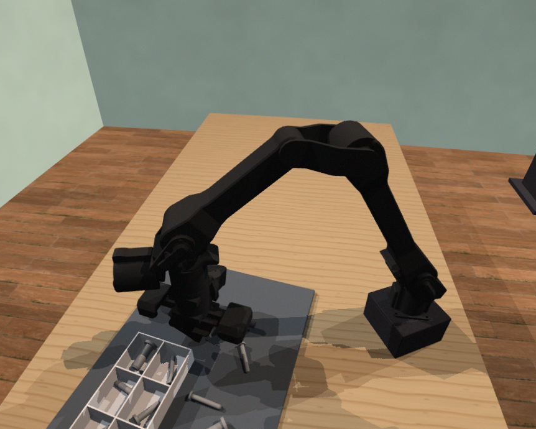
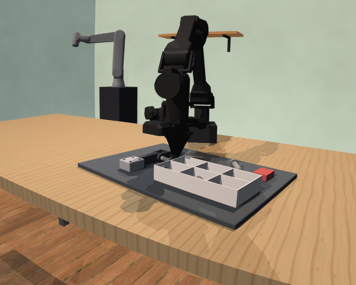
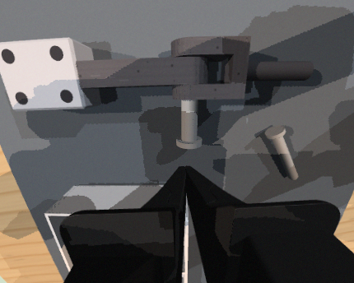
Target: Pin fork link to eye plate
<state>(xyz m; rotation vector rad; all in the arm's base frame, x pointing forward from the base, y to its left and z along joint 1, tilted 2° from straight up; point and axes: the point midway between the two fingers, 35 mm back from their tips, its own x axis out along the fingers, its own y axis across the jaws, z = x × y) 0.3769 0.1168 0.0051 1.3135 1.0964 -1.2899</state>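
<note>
Now: hand 1 cm past the thick pin, 4 cm to the left of it and 5 cm above it. Round my hand: grey mounting block (8 cm ahead, 8 cm to the right, 4 cm below); then dark bar (7 cm to the right, 4 cm below); then dark mat (3 cm to the left, 6 cm below).
</note>
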